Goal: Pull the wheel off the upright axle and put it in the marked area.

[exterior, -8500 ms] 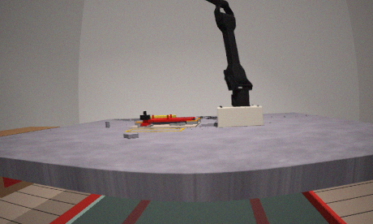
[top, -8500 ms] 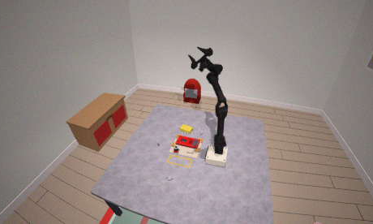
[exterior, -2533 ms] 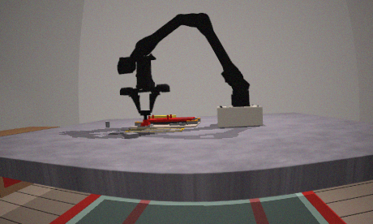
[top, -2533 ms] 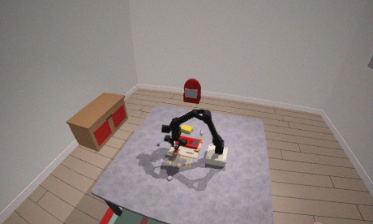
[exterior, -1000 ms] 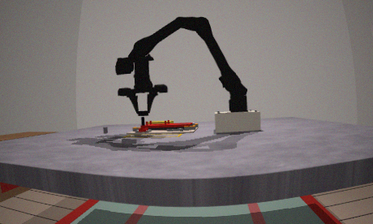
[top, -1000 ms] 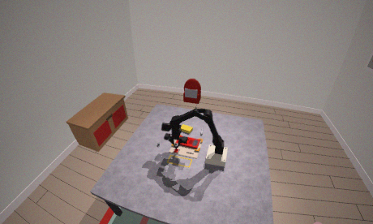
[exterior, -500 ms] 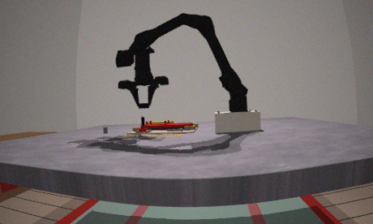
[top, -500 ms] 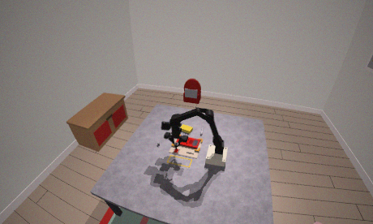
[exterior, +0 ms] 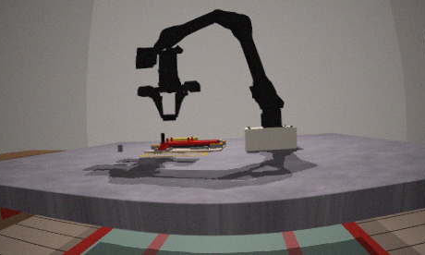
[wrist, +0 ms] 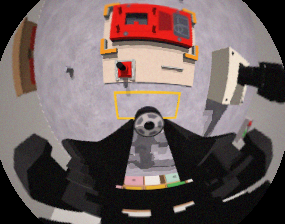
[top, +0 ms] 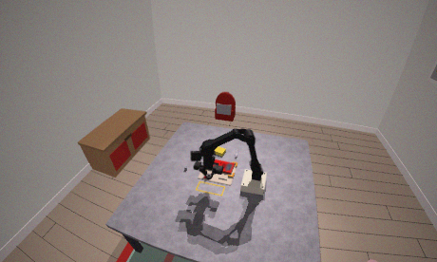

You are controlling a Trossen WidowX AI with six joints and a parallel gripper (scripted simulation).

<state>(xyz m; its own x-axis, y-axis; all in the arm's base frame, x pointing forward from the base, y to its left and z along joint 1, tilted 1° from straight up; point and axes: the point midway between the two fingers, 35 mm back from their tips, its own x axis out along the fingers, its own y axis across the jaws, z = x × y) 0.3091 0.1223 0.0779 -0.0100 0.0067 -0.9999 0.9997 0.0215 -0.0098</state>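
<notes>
My gripper tip is now 80 mm to the left of the upright axle, 70 mm above it and 50 mm short of it. Also, from my gripper tip: beige base plate (180 mm to the right, 100 mm below, 10 mm behind); wheel (right at my gripper tip); small grey block (200 mm to the left, 100 mm below).
</notes>
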